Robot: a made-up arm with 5 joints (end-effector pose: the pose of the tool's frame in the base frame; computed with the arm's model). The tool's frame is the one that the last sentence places.
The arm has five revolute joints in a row. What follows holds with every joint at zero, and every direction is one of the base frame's.
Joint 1 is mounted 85 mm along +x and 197 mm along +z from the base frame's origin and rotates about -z.
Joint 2 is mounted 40 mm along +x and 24 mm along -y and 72 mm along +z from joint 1 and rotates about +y.
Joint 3 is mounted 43 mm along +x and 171 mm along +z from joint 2 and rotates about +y.
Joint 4 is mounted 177 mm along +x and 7 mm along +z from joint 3 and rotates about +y.
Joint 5 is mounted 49 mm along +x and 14 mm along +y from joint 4 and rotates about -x.
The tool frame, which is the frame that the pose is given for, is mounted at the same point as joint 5; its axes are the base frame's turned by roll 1.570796, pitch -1.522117 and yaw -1.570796 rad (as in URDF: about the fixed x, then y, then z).
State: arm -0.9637 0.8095 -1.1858 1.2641 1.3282
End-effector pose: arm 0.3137 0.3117 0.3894 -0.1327 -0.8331 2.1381
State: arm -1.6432 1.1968 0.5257 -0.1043 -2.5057
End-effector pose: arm 0.0810 0.1930 0.0665 -0.0424 -0.0247 -0.9110
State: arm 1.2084 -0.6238 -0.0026 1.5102 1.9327
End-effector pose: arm 0.1272 -0.1395 0.5045 -0.6996 -0.0172 0.6484
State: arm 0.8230 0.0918 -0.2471 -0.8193 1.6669
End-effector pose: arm 0.2815 -0.2266 0.5102 -2.4187 -0.8834 0.3064
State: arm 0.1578 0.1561 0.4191 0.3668 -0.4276
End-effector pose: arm 0.3700 -0.0555 0.3012 0.1014 -0.6311 -0.6128
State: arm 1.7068 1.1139 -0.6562 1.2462 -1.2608
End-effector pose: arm 0.0252 -0.3630 0.1853 0.0397 0.1970 -3.0099
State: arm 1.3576 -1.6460 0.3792 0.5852 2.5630
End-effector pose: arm 0.0648 0.0462 0.5009 -2.1737 0.8310 0.6061
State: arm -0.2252 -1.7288 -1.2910 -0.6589 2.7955
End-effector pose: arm -0.2581 -0.0889 0.2740 1.4129 0.4526 2.6008
